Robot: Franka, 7 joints.
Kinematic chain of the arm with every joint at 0, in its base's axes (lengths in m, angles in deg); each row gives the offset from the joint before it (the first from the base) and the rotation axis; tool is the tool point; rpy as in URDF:
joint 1: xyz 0 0 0.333 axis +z
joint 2: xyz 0 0 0 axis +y
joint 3: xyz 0 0 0.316 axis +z
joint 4: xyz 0.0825 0 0 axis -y
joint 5: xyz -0.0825 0 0.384 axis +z
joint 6: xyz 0 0 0 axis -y
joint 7: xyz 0.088 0 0 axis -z
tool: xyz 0 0 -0.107 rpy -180 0 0
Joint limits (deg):
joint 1: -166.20..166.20
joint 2: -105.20..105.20
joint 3: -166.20..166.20
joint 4: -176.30..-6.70
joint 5: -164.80..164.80
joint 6: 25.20..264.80
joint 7: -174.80..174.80
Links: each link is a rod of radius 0.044 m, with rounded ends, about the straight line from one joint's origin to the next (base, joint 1, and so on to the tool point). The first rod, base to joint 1, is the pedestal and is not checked.
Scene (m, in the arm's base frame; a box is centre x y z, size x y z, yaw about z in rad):
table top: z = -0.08
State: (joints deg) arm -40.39 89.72 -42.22 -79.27 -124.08 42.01 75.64
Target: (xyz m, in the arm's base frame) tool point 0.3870 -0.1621 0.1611
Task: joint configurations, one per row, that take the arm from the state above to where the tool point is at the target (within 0.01 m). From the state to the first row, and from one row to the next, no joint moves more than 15 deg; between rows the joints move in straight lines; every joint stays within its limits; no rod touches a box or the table.
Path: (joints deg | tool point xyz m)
1: -28.60 80.32 -34.80 -92.12 -117.97 37.81 75.64 | 0.2643 -0.5424 0.1186
2: -16.82 70.93 -27.38 -104.97 -111.86 33.61 75.64 | 0.3364 -0.4313 0.1259
3: -5.03 61.53 -19.96 -117.83 -105.75 29.40 75.64 | 0.3810 -0.2992 0.1386
4: 6.75 52.14 -12.54 -130.68 -99.64 25.20 75.64 | 0.3870 -0.1621 0.1611

